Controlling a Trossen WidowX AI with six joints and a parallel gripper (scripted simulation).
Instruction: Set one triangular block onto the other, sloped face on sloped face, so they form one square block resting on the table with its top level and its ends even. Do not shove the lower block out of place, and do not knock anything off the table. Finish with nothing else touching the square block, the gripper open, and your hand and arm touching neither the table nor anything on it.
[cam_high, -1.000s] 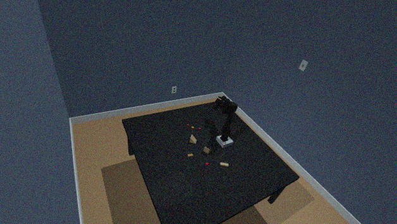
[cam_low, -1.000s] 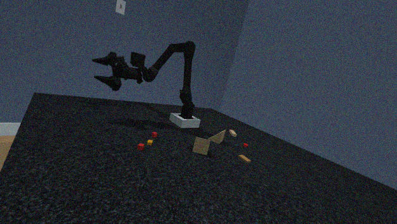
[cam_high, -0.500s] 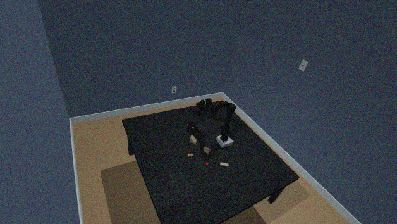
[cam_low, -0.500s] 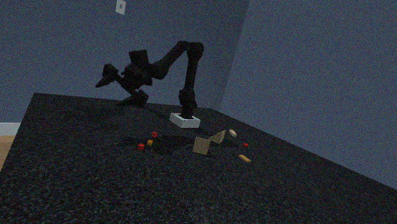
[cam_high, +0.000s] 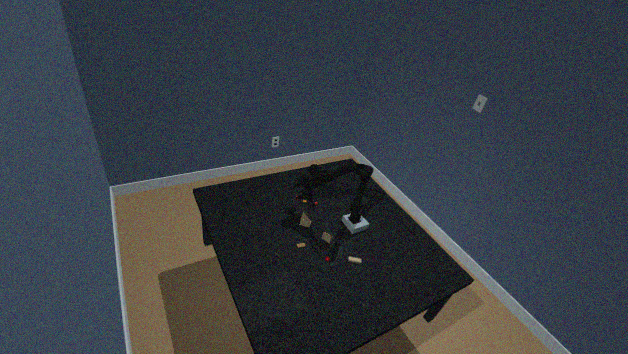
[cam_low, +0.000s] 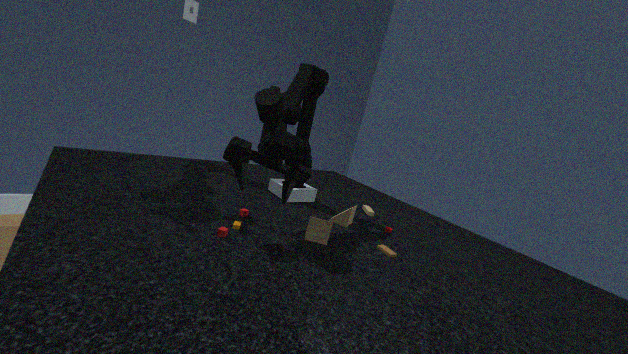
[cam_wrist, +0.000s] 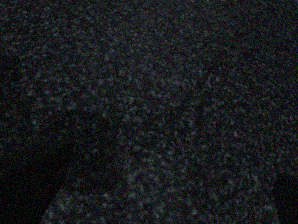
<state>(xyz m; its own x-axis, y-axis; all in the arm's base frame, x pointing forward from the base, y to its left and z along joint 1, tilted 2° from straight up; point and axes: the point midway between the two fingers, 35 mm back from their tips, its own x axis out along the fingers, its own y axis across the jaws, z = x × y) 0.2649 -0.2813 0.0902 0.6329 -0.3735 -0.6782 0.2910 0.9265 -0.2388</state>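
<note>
Now: gripper tip 34 cm to the right of the tan triangular block, 9 cm above it and 6 cm past it. The rest, counted from my gripper tip: orange cube 10 cm below, 9 cm behind; red cube 47 cm to the left, 10 cm below, 2 cm ahead; thin tan piece 33 cm to the left, 11 cm below, 11 cm ahead.
</note>
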